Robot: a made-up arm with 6 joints.
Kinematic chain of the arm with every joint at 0, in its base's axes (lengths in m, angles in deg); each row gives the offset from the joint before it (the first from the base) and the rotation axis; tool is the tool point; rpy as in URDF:
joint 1: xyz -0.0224 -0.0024 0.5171 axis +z
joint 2: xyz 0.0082 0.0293 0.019 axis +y
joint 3: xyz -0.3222 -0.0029 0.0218 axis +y
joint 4: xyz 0.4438 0.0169 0.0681 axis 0.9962 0 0.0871
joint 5: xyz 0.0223 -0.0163 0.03 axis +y
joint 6: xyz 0.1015 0.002 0.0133 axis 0.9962 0 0.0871
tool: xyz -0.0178 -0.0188 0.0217 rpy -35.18 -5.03 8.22
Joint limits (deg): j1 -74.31..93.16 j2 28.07..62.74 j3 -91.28..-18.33 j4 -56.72..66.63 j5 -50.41..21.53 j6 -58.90..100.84
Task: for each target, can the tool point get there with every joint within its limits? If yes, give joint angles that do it. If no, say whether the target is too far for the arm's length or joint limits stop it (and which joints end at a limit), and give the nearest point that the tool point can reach.
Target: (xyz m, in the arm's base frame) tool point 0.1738 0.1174 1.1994
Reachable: yes | joints 24.46 55.06 -81.24 -15.89 -39.46 33.06
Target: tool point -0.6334 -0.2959 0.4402
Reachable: no: joint limits stop it (at a limit: joint 1, joint 2, joint 3, joint 4, joint 5) | nearest point -0.0112 -0.3091 0.5392 | short by 0.630 m
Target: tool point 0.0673 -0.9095 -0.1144
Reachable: no: too far | nearest point 0.0621 -0.3183 0.4885 | short by 0.844 m
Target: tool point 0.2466 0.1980 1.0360
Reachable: yes | joints 31.78 50.16 -61.96 -24.14 9.83 1.79
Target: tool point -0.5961 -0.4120 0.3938
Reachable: no: joint limits stop it (at a limit: joint 1, joint 2, joint 3, joint 4, joint 5) | nearest point -0.0107 -0.3089 0.5368 | short by 0.611 m
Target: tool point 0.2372 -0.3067 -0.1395
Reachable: no: joint limits stop it (at a limit: joint 2, joint 3, joint 4, joint 5) | nearest point 0.1743 -0.2330 0.4716 | short by 0.619 m
